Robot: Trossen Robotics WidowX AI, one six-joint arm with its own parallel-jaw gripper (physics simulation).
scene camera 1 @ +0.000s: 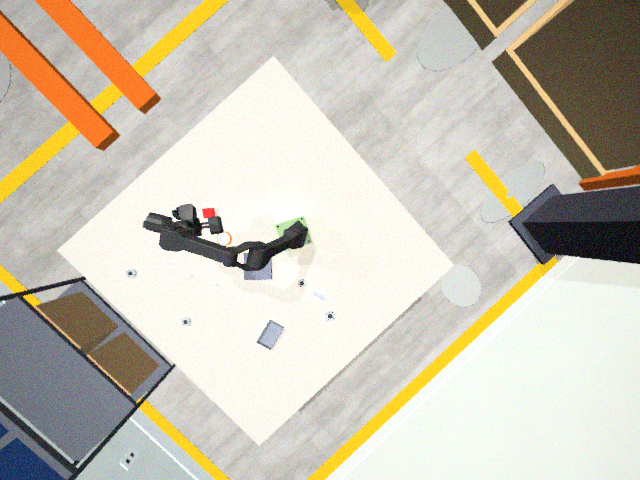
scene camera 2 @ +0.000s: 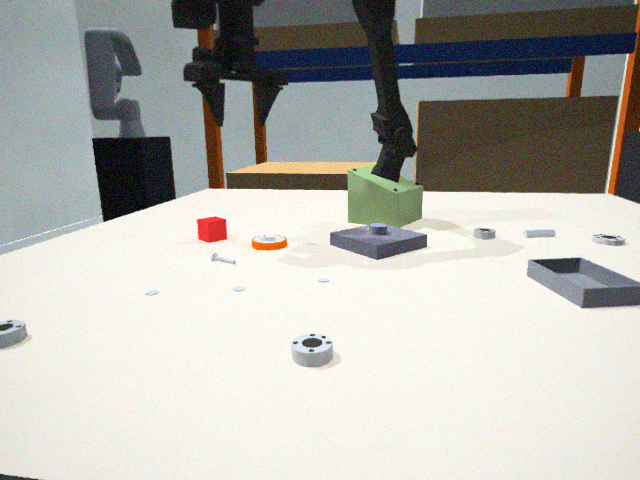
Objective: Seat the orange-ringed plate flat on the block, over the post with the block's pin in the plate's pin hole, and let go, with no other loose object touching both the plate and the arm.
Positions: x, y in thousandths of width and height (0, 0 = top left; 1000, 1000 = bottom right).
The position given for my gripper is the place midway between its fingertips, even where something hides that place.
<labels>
My gripper shows in scene camera 1 (318, 476) and in scene camera 2 (377, 264).
</labels>
